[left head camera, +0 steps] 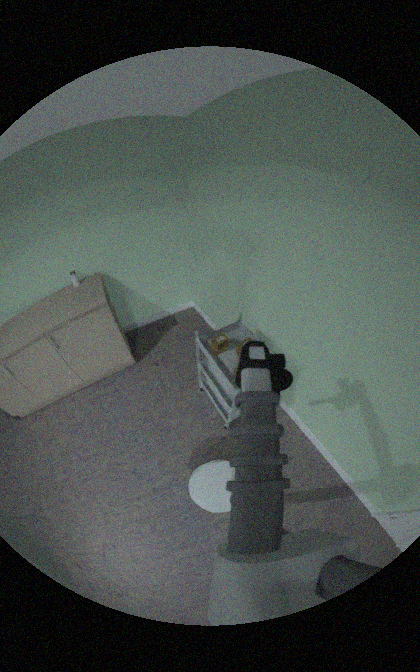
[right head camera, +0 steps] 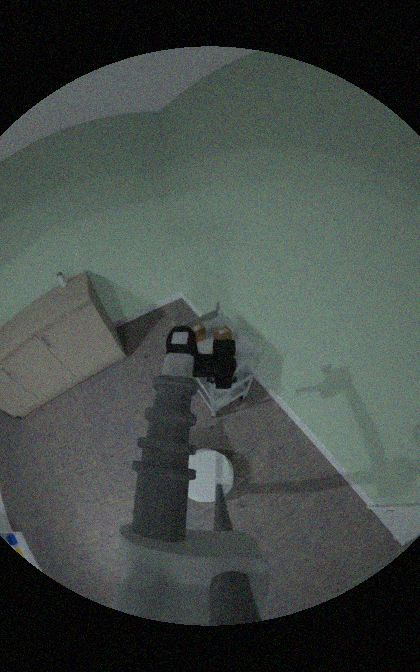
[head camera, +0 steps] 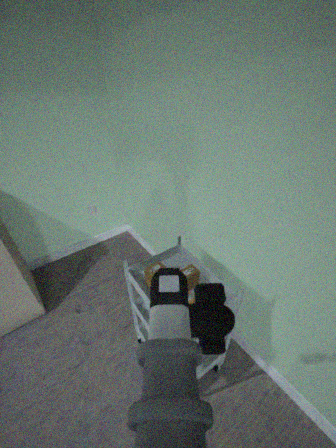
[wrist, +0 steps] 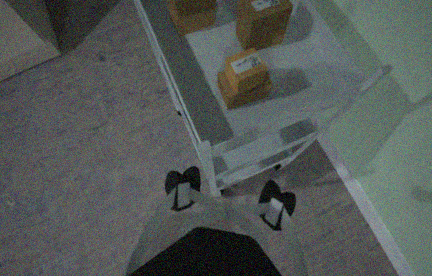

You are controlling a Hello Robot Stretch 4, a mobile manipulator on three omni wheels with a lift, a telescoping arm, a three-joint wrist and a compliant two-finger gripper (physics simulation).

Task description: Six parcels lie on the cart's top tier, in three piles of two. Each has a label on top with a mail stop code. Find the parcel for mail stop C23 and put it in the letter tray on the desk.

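Places are measured from the robot's base along level axes (x ahead, y left, z up), in metres.
Pixels of known places: gripper, fingertip midpoint: (head camera: 198, 340) (wrist: 230, 188).
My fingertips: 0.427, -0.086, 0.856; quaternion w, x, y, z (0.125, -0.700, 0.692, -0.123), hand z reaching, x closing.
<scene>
For each thing: its middle in the pictures, then the offset to it from my fingertips, as dx, dy, dz.
- nearest pile, body centre: (wrist: 245, 71) (head camera: 187, 301) +0.232, +0.010, -0.146
- taller pile, body centre: (wrist: 263, 12) (head camera: 188, 275) +0.376, -0.005, -0.146
- third pile, body centre: (wrist: 191, 13) +0.397, +0.155, -0.196
The white cart (head camera: 172, 255) (left head camera: 238, 330) (right head camera: 245, 355) (wrist: 320, 60) carries orange-brown parcels in piles on its top tier. In the wrist view, the nearest pile (wrist: 246, 80) has a smaller parcel on top, with a label; its code is too blurred to read. A taller pile (wrist: 263, 25) stands behind it, its label unreadable. A third pile (wrist: 194, 15) at the top left is cut off by the frame. My gripper (wrist: 230, 188) is open and empty, beside the cart's near corner in that view. The arm hides it in the head views. The letter tray does not show clearly.
A beige cabinet (head camera: 15, 295) (left head camera: 75, 340) (right head camera: 65, 340) (wrist: 20, 45) stands left of the cart. Green walls meet behind the cart. A white disc (left head camera: 210, 487) (right head camera: 207, 475) shows beside my arm. A blue item (right head camera: 11, 539) lies on a white surface at the lower left.
</scene>
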